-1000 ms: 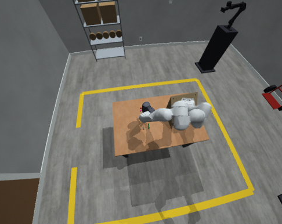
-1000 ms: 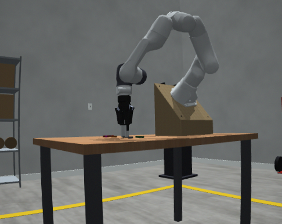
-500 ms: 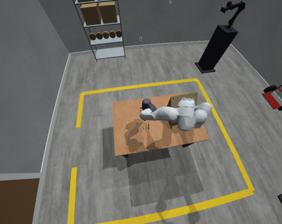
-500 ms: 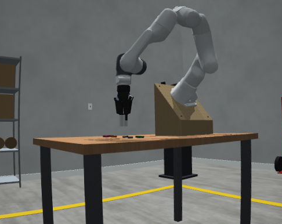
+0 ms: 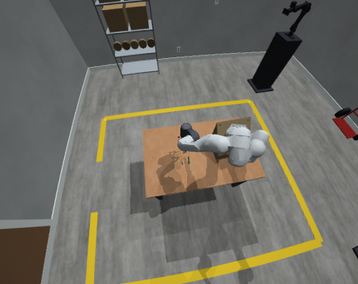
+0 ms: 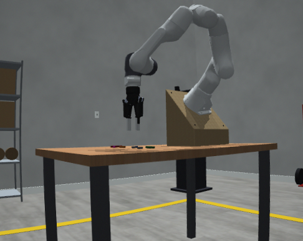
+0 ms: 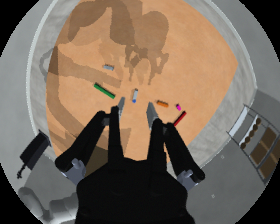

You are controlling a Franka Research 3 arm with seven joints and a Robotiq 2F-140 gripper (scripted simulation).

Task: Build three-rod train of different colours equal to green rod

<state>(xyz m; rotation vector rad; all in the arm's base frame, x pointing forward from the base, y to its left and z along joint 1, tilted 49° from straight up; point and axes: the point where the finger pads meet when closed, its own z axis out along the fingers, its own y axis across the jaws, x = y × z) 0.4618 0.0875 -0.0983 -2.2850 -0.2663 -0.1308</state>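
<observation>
Right now my hand is 10 mm short of the orange rod, 90 mm to the left of it and 120 mm above it. From my hand the other things lie so: green rod (30 mm behind, 100 mm to the left, 120 mm below); then magenta rod (20 mm ahead, 160 mm to the right, 120 mm below); then small blue rod (20 mm behind, 120 mm below).
</observation>
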